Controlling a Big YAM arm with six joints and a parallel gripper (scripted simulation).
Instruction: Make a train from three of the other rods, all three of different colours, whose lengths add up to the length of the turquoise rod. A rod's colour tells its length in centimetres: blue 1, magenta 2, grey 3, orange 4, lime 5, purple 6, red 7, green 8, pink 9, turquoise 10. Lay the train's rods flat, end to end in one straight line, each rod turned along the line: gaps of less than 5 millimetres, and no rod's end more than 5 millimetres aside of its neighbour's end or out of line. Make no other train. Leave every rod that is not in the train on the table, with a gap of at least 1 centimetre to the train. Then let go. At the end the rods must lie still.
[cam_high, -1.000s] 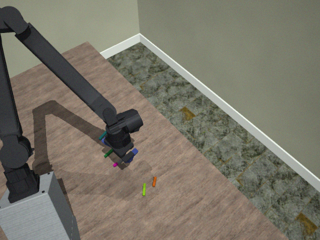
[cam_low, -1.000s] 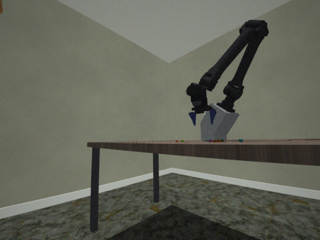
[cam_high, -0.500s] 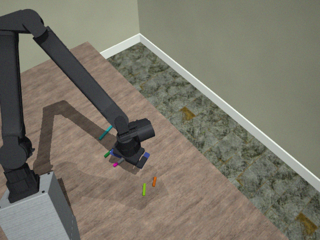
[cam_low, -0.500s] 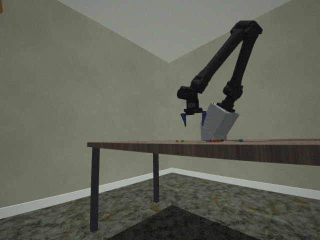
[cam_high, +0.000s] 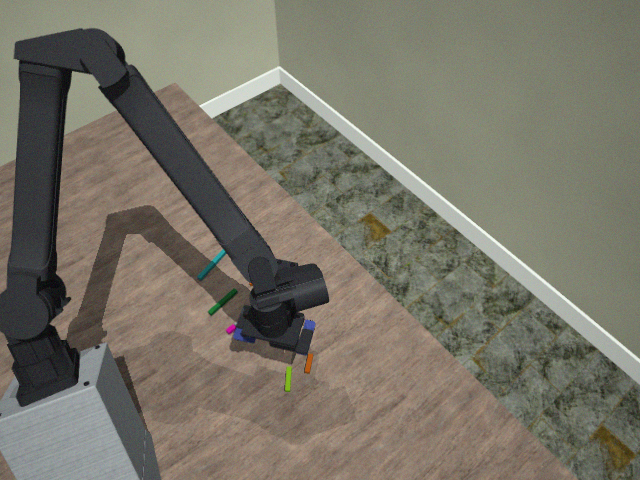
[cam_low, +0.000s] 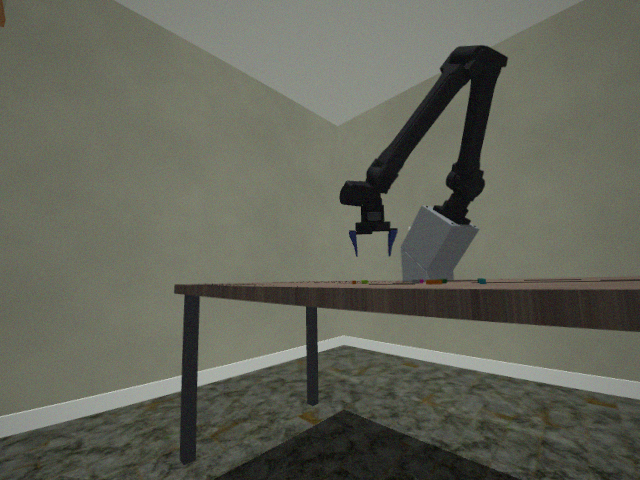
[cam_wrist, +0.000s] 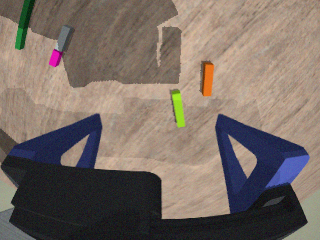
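Now: hand 80 mm above the lime rod and 50 mm to the left of it. The rest, counted from my hand: grey rod: 120 mm to the left, 80 mm below, 40 mm behind; then magenta rod: 110 mm to the left, 80 mm below, 70 mm behind; then green rod: 180 mm to the left, 80 mm below, 60 mm behind.
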